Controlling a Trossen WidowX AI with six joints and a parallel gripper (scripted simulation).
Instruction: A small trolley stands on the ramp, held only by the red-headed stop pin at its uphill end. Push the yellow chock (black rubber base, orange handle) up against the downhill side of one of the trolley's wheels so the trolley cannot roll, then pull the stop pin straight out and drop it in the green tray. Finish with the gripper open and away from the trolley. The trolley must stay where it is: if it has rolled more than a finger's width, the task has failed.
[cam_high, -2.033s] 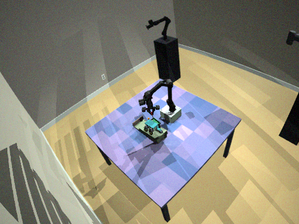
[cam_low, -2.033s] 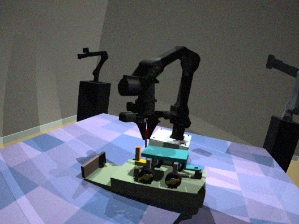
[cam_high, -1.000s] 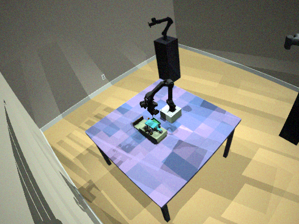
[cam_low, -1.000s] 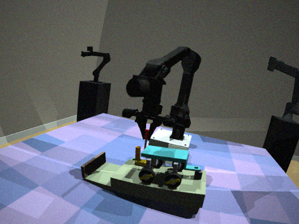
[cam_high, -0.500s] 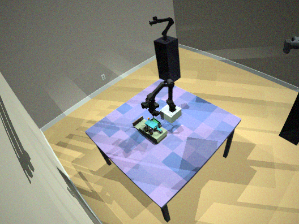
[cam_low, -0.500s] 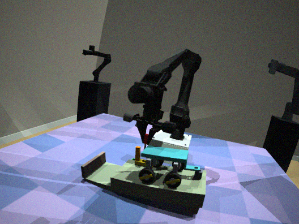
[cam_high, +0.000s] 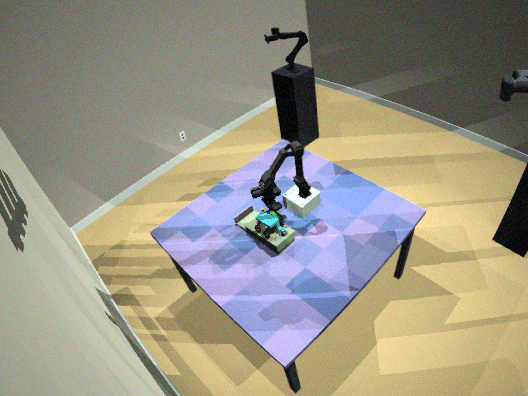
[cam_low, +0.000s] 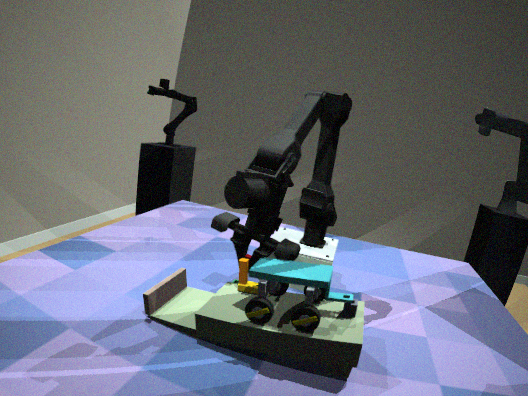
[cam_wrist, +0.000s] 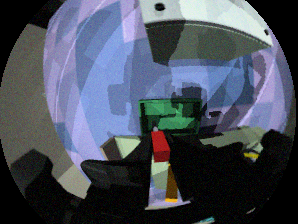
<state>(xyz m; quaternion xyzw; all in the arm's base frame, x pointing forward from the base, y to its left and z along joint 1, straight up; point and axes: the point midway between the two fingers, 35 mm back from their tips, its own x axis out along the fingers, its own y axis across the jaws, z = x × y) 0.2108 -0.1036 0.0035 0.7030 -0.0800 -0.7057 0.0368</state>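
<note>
The yellow chock lies 60 mm ahead of my gripper tip, 40 mm to the left of it and 10 mm above it. Round my gripper tip: pale green ramp: 110 mm ahead, 130 mm to the left, 20 mm below; red-headed stop pin: right at my gripper tip; brown end board: 120 mm ahead, 120 mm to the right, 40 mm below.
</note>
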